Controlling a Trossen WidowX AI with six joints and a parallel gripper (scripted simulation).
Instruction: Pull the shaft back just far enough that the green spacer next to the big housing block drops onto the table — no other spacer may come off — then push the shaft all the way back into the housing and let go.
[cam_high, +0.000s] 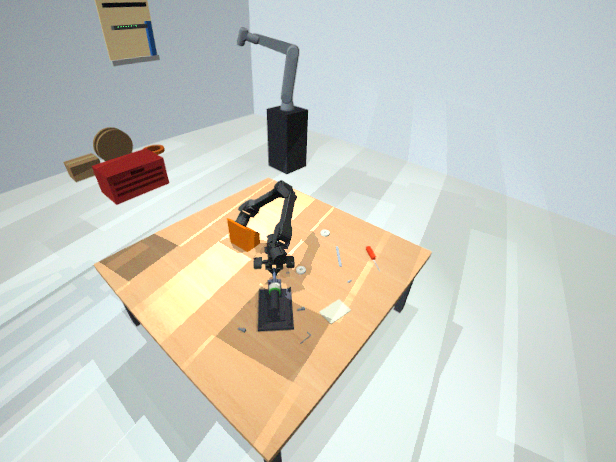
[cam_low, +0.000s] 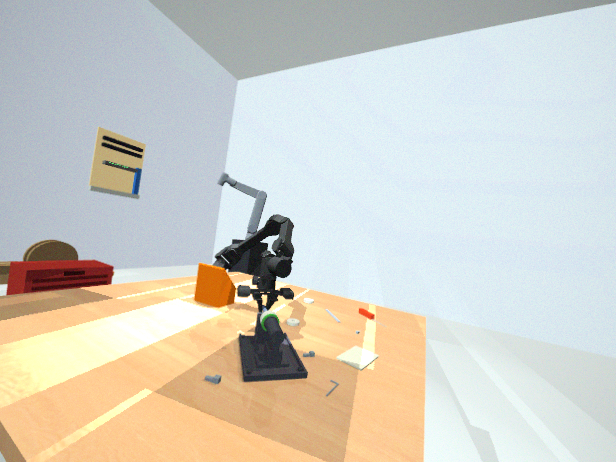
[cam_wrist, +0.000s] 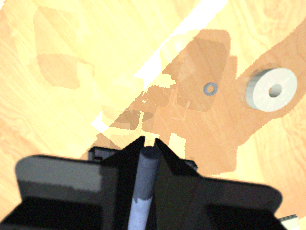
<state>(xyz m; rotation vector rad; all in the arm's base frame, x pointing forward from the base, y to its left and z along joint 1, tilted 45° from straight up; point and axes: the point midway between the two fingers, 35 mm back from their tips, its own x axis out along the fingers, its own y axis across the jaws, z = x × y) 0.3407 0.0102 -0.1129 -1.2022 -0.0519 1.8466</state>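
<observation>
Right now my gripper tip is 5 cm short of the grey-blue shaft, 5 cm to the left of it and 3 cm below it. From my gripper tip the other things lie so: grey plate 32 cm ahead, 7 cm to the left, 4 cm below; then white disc 8 cm behind, 46 cm to the left, 4 cm below; then green spacer 10 cm ahead, 9 cm to the right, 3 cm above.
</observation>
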